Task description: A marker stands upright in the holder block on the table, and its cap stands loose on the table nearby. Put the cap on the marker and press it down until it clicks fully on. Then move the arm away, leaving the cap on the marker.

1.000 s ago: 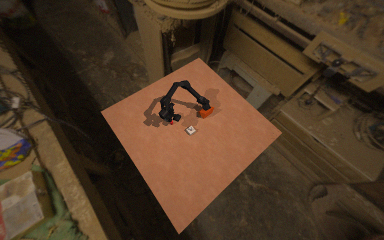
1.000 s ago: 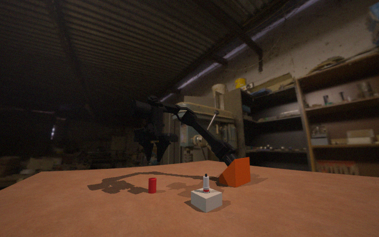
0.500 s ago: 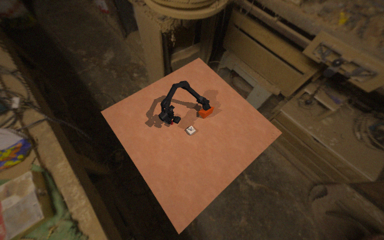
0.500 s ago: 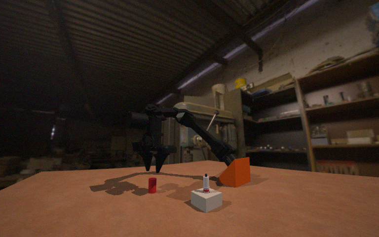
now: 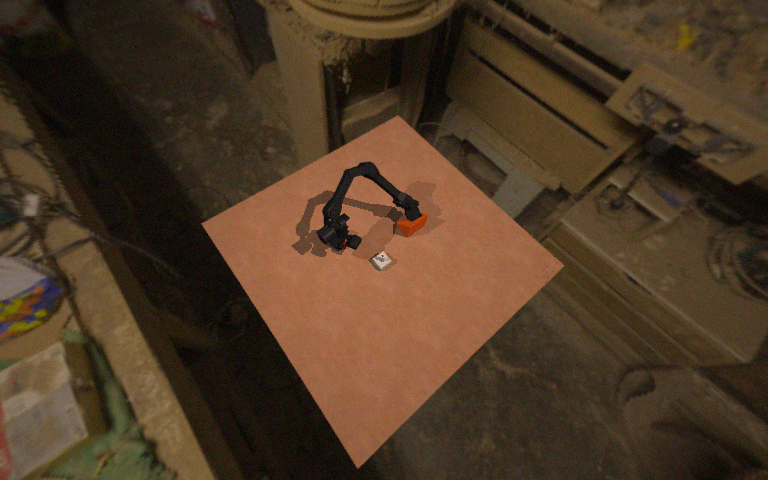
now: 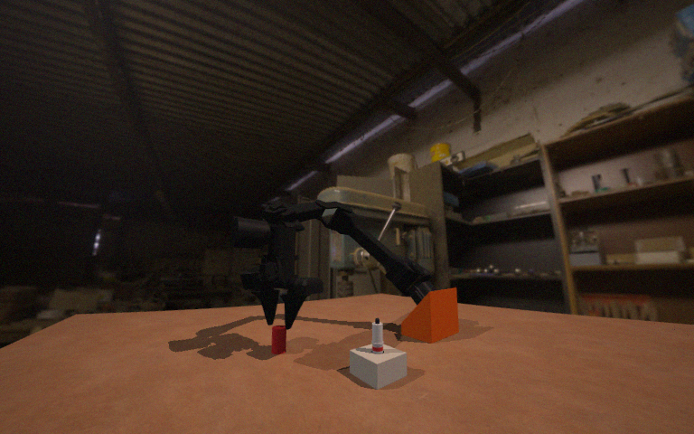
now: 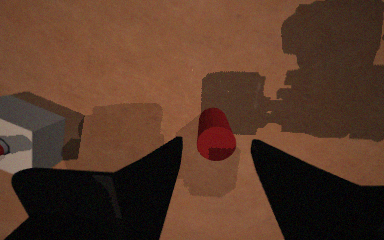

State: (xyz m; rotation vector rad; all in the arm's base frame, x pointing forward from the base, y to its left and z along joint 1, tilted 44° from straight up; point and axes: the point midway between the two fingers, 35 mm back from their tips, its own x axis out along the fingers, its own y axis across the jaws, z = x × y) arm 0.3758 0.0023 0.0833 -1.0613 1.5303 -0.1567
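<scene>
Now: the marker cap 2 cm below my gripper tip. The rest, counted from my gripper tip: holder block 13 cm behind, 17 cm to the left, 3 cm below.
</scene>
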